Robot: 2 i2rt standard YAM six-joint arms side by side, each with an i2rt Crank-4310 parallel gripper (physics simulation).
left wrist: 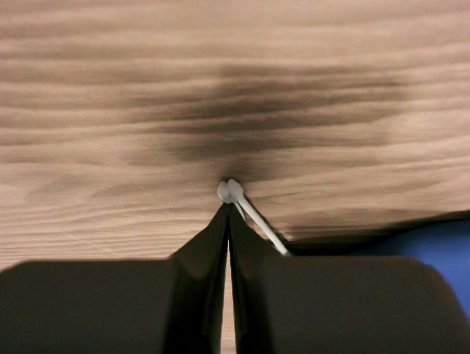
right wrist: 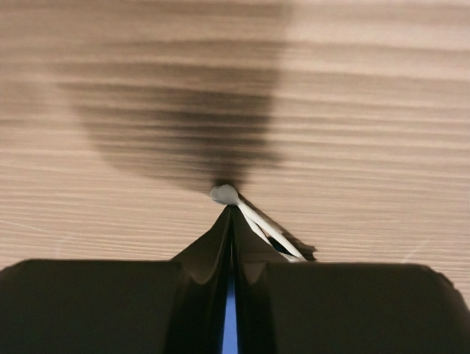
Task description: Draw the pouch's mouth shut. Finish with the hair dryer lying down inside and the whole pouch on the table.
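Observation:
The pouch [left wrist: 435, 246] [right wrist: 230, 315] is blue. Part of it shows at the lower right in the left wrist view, and a strip shows between the fingers in the right wrist view. My left gripper [left wrist: 228, 207] is shut on a pale drawstring cord [left wrist: 263, 226], whose rounded ends stick out past the fingertips. My right gripper [right wrist: 232, 210] is shut on another pale cord [right wrist: 270, 229], with its rounded end past the tips. Both cords run down to the right behind the fingers. The pouch's mouth is hidden, and the hair dryer does not show in either view.
The wood-grained table [left wrist: 100, 75] [right wrist: 375, 100] lies under both grippers. Dark shadows fall on it ahead of the fingertips in both views.

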